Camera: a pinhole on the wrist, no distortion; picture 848 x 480 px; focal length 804.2 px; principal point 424.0 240.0 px. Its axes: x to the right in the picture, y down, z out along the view. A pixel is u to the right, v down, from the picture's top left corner.
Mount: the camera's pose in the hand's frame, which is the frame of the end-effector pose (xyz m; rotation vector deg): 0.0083 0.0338 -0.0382 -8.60 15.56 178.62
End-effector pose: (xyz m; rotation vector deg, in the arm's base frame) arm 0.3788 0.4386 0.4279 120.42 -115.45 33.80
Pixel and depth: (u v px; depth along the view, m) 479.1 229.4 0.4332
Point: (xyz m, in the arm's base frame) 0.3281 0.3391 0.0394
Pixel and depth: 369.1 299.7 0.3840
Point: 0.3642 0.3016 0.1027
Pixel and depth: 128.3 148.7 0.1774
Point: 0.3188 0.3266 0.3122
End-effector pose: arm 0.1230 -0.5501 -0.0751 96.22 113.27 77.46
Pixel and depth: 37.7 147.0 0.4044
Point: 0.4166 -0.2366 -0.1064
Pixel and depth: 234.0 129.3 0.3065
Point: 0.3672 -0.3850 -0.1055
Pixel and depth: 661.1 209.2 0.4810
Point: 0.5501 -0.5085 -0.2735
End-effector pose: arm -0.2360 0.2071 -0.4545 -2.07 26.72 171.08
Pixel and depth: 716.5 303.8 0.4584
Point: -0.0473 0.2336 -0.0404
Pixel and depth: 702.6 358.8 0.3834
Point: -0.0832 0.2490 -0.1156
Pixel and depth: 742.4 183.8 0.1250
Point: -0.1919 0.1644 -0.3586
